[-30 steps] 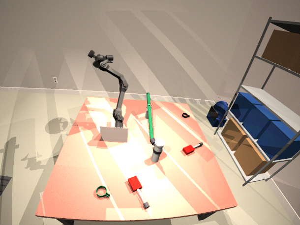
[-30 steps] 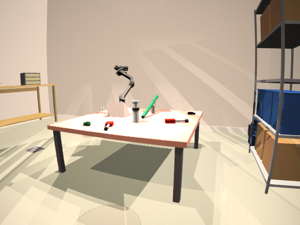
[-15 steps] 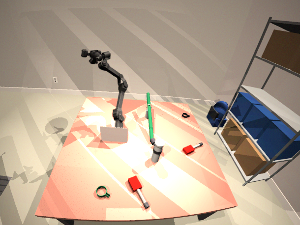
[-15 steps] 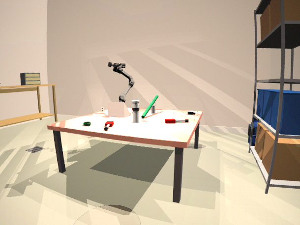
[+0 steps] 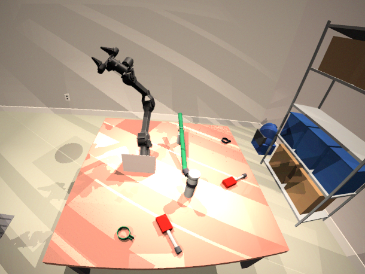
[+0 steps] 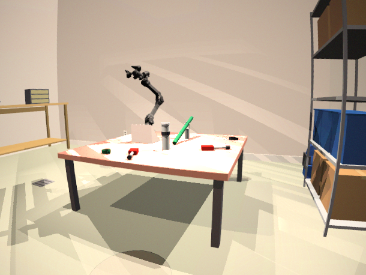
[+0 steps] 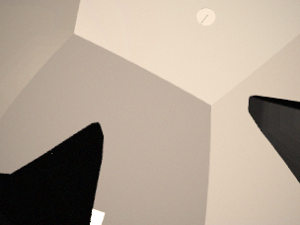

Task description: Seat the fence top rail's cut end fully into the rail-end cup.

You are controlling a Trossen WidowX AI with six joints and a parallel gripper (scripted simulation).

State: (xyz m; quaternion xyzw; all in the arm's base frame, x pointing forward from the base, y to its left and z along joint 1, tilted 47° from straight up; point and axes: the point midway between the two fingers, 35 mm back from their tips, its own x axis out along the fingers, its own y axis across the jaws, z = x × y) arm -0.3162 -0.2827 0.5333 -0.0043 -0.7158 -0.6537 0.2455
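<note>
Now: gripper tip 59 cm short of the dark brace band, 39 cm to the left of it and 60 cm above it.
</note>
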